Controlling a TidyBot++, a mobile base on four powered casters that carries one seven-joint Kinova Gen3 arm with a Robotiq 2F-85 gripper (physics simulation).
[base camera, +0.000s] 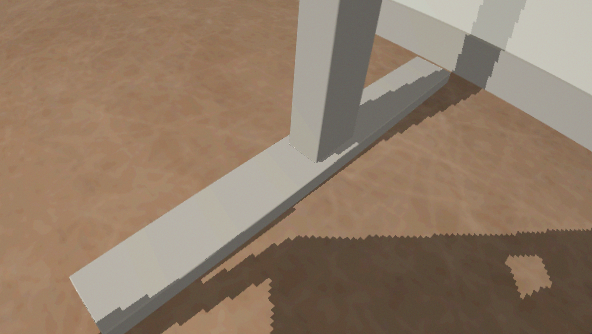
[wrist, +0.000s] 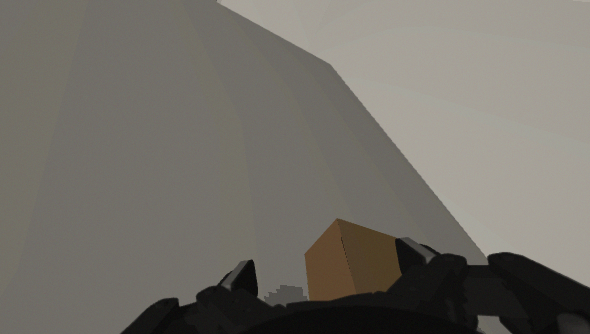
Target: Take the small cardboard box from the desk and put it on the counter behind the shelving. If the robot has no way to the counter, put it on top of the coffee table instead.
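Frame: origin at the arm's base, x left, y back, z up, level; metres.
Seen in the pictures: gripper, fingertip midpoint: [wrist: 325,265].
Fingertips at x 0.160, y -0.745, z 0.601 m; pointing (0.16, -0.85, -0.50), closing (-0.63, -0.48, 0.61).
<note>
A point is followed by its place in that frame.
The small cardboard box [wrist: 370,262] @(z 0.603, x 0.137, y -0.774 m) is at the bottom of the wrist view, standing on the grey desk top [wrist: 150,150] @(z 0.554, x 0.327, y -0.747 m). A vertical edge of it faces the camera; its lower part is hidden behind the gripper. My gripper [wrist: 325,265] @(z 0.601, x 0.160, y -0.745 m) is open and holds nothing. The box shows in the gap between the fingertips, off centre towards the right finger, which overlaps its right edge. A wider gap shows between the box and the left finger. Whether a finger touches the box I cannot tell. Neither the counter nor the coffee table shows.
In the base camera view a pale upright post [base camera: 312,75] @(z -0.249, x -0.052, y -0.437 m) stands on a long foot bar [base camera: 215,205] that runs diagonally over the brown floor [base camera: 125,100] @(z -0.397, x 0.246, y -0.589 m). A white wall [base camera: 555,45] @(z -0.258, x -0.504, y -0.619 m) with a skirting board [base camera: 540,100] @(z -0.359, x -0.512, y -0.590 m) is at the right. A broad shadow lies at lower right.
</note>
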